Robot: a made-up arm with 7 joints.
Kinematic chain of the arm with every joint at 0, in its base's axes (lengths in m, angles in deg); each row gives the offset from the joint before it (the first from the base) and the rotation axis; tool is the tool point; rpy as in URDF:
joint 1: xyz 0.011 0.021 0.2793 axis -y
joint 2: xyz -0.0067 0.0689 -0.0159 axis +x
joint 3: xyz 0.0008 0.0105 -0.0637 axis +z
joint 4: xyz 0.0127 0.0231 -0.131 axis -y
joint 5: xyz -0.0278 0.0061 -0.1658 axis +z
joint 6: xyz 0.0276 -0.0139 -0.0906 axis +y
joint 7: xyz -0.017 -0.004 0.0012 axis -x
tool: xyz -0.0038 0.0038 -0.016 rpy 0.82 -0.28 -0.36
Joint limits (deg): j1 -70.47..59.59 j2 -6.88..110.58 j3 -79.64..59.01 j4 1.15..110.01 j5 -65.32..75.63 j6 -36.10..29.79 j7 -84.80..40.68
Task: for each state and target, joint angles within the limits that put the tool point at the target. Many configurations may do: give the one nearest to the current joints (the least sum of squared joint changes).
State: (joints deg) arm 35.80 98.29 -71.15 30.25 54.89 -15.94 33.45
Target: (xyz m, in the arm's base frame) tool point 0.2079 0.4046 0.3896
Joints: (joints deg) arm 50.21 108.56 -43.84 72.74 57.68 -15.86 35.61
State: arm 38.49 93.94 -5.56 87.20 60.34 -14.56 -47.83
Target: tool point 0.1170 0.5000 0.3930
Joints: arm 39.46 83.87 12.16 42.01 60.99 -2.23 -57.54
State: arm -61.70 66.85 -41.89 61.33 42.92 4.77 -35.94
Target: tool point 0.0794 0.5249 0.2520
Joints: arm -46.59 110.58 -70.61 33.02 40.96 14.74 -38.76
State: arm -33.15 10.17 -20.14 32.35 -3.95 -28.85 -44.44
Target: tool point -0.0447 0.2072 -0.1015
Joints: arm -50.99 25.80 -9.94 72.61 -3.18 -24.89 -48.81
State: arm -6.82 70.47 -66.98 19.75 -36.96 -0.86 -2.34
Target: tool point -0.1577 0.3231 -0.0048
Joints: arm -40.53 75.94 -79.64 73.14 -33.36 5.10 -5.33
